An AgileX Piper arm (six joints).
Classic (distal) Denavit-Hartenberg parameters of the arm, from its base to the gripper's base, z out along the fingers. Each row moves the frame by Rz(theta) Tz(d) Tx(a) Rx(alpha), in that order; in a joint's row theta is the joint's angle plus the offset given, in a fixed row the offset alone. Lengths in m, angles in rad.
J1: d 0.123; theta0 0; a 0; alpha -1.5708
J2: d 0; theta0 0.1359; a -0.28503; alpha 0
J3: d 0; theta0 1.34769; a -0.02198; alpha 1.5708
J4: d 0.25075; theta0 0; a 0; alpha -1.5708
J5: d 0; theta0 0; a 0; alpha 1.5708
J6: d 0.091; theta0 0; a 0; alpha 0
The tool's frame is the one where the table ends.
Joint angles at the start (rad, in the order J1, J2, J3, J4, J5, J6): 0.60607 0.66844 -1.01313 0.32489 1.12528 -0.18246
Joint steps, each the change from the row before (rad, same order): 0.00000 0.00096 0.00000 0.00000 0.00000 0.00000; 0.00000 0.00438 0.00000 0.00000 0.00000 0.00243; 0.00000 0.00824 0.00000 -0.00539 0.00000 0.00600; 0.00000 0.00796 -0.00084 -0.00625 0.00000 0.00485; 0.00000 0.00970 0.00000 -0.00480 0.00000 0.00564; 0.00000 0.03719 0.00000 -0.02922 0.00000 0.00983; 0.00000 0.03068 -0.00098 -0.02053 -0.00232 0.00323; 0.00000 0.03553 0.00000 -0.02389 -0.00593 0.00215; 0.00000 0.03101 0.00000 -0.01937 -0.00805 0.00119; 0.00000 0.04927 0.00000 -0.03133 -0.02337 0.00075; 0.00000 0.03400 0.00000 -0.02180 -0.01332 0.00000
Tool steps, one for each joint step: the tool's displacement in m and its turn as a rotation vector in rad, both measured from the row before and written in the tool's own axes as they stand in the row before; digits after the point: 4 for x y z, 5 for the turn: -0.0001 -0.0001 0.0002 -0.00004 0.00092 0.00028; -0.0004 -0.0004 0.0011 -0.00016 0.00419 0.00369; -0.0007 -0.0011 0.0021 0.00452 0.00875 0.00603; -0.0009 -0.0011 0.0019 0.00534 0.00779 0.00416; -0.0009 -0.0012 0.0025 0.00400 0.01004 0.00625; -0.0031 -0.0052 0.0097 0.02499 0.04005 0.00696; -0.0031 -0.0038 0.0079 0.01768 0.02933 0.00148; -0.0036 -0.0044 0.0094 0.02075 0.03197 -0.00045; -0.0034 -0.0036 0.0083 0.01695 0.02494 -0.00116; -0.0061 -0.0056 0.0133 0.02834 0.02938 -0.00483; -0.0038 -0.0036 0.0093 0.01880 0.02316 -0.00513
